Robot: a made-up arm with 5 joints.
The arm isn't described. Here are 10 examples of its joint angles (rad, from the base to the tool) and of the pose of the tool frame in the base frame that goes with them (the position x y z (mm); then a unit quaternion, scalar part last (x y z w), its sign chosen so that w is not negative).
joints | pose
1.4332 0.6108 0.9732 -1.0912 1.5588 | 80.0 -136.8 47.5 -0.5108 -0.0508 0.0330 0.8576
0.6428 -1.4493 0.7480 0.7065 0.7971 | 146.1 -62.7 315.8 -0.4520 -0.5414 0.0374 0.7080
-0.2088 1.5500 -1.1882 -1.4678 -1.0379 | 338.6 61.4 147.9 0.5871 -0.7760 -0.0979 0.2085
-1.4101 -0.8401 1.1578 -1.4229 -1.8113 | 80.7 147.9 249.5 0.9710 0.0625 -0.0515 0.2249
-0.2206 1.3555 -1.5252 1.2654 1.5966 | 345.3 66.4 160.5 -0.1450 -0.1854 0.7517 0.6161
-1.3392 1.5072 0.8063 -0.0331 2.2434 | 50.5 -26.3 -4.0 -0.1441 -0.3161 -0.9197 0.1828
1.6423 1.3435 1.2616 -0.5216 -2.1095 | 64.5 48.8 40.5 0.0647 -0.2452 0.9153 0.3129
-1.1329 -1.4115 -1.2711 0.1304 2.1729 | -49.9 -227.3 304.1 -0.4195 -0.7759 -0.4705 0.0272
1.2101 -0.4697 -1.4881 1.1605 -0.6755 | 50.1 29.4 446.5 -0.2228 -0.8989 -0.3105 0.2141
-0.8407 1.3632 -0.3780 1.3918 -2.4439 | 171.0 128.4 4.3 -0.3905 -0.0375 -0.6763 0.6235
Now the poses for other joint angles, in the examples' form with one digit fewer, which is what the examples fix.
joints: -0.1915 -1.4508 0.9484 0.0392 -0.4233
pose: 178 25 313 0.277 -0.804 -0.074 0.521
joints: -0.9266 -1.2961 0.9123 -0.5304 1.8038
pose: 130 99 326 -0.381 -0.867 0.314 0.073
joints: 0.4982 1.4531 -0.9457 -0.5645 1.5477
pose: 329 -145 92 -0.611 -0.394 0.329 0.602
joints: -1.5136 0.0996 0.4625 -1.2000 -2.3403
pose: 70 233 208 0.829 0.332 -0.191 0.407
